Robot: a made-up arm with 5 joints. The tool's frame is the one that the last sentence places.
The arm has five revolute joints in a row. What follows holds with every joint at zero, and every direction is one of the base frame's.
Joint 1 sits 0.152 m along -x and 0.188 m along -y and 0.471 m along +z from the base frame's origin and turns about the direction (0.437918, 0.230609, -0.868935), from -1.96 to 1.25 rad.
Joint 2 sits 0.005 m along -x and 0.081 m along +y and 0.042 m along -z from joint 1 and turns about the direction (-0.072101, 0.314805, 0.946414), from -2.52 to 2.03 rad.
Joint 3 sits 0.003 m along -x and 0.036 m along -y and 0.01 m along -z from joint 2 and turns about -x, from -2.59 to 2.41 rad.
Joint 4 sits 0.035 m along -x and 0.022 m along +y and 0.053 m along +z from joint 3 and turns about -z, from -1.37 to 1.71 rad.
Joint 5 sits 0.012 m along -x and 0.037 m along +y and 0.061 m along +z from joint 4 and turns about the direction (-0.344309, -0.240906, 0.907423), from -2.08 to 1.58 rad.
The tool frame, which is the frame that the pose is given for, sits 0.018 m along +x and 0.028 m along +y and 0.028 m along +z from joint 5; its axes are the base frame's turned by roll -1.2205, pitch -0.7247 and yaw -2.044 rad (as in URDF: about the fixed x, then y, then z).
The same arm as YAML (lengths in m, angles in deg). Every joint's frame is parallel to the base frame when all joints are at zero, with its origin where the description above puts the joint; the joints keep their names.
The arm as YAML. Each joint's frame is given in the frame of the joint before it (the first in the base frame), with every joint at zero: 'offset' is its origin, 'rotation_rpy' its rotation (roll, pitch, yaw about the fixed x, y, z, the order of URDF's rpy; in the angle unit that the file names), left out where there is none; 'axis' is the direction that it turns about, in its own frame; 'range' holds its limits. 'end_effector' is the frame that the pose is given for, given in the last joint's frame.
length_unit: m
angle_unit: deg
chain:
  - id: joint 1
    offset: [-0.152, -0.188, 0.471]
    axis: [0.437918, 0.230609, -0.868935]
    range: [-112.3, 71.62]
  - id: joint 2
    offset: [-0.005, 0.081, -0.042]
    axis: [-0.072101, 0.314805, 0.946414]
    range: [-144.39, 116.31]
  - id: joint 3
    offset: [-0.003, -0.036, -0.01]
    axis: [-1.0, 0.0, 0.0]
    range: [-148.4, 138.08]
  - id: joint 4
    offset: [-0.035, 0.022, 0.053]
    axis: [0.0, 0.0, -1.0]
    range: [-78.5, 97.98]
  - id: joint 5
    offset: [-0.012, 0.037, 0.061]
    axis: [-0.344309, -0.240906, 0.907423]
    range: [-119.18, 90.53]
end_effector:
  offset: [0.018, 0.028, 0.028]
  rotation_rpy: [-69.93, -41.52, -117.11]

